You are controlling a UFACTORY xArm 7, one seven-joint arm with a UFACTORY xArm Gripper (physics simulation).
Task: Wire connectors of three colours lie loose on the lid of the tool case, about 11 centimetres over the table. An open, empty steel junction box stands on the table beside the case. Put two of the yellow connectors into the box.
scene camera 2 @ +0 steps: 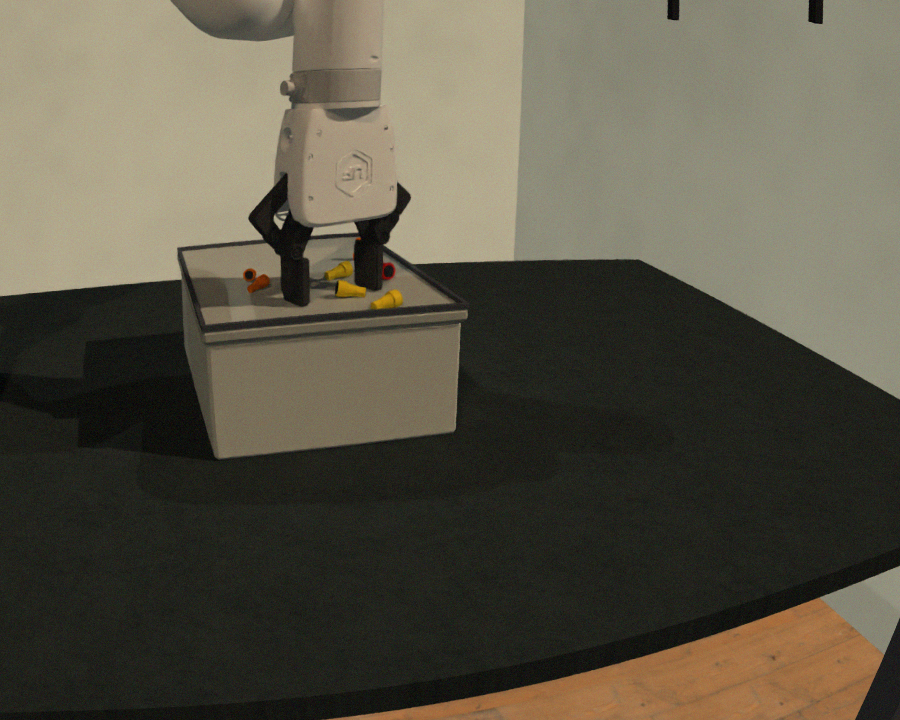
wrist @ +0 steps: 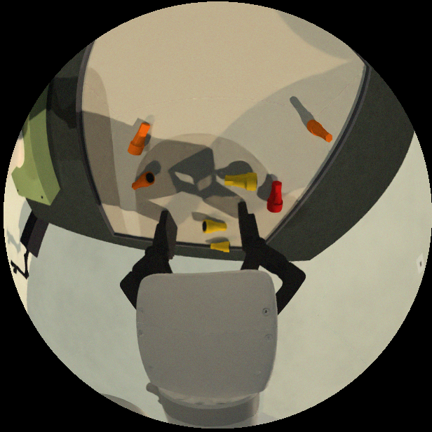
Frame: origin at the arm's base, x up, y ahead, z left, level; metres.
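Seen in the pictures: gripper, fingertip midpoint: (scene camera 2: pixel 332 295).
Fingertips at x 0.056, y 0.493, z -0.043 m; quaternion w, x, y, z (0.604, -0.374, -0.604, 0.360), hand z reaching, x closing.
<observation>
A point is followed by its place in that frame.
My gripper (scene camera 2: pixel 334 293) {x 0.056, y 0.493, z -0.043 m} (wrist: pixel 204 214) is low over the lid of the tool case (scene camera 2: pixel 225 300) {x 0.056, y 0.398, z -0.040 m} (wrist: pixel 220 65), its fingers wide apart and holding nothing. A yellow connector (scene camera 2: pixel 350 289) {x 0.064, y 0.506, z -0.057 m} (wrist: pixel 214 226) lies on its side between the two fingers in the wrist view, apart from both. A second yellow connector (scene camera 2: pixel 388 300) {x 0.065, y 0.530, z -0.096 m} (wrist: pixel 220 246) lies close to it, nearer the lid's edge. A third yellow connector (scene camera 2: pixel 340 271) {x 0.064, y 0.506, z 0.008 m} (wrist: pixel 241 181) lies farther in on the lid, near one fingertip in the wrist view. The steel junction box does not plainly show in either view.
A red connector (scene camera 2: pixel 388 271) {x 0.065, y 0.549, z -0.004 m} (wrist: pixel 275 198) lies on the lid beyond one finger. Two orange connectors (scene camera 2: pixel 258 283) {x 0.063, y 0.429, z -0.016 m} (wrist: pixel 139 139) (wrist: pixel 144 180) lie on the other side, and another orange one (wrist: pixel 319 130) lies near the far edge. A green block (wrist: pixel 37 160) stands beside the case.
</observation>
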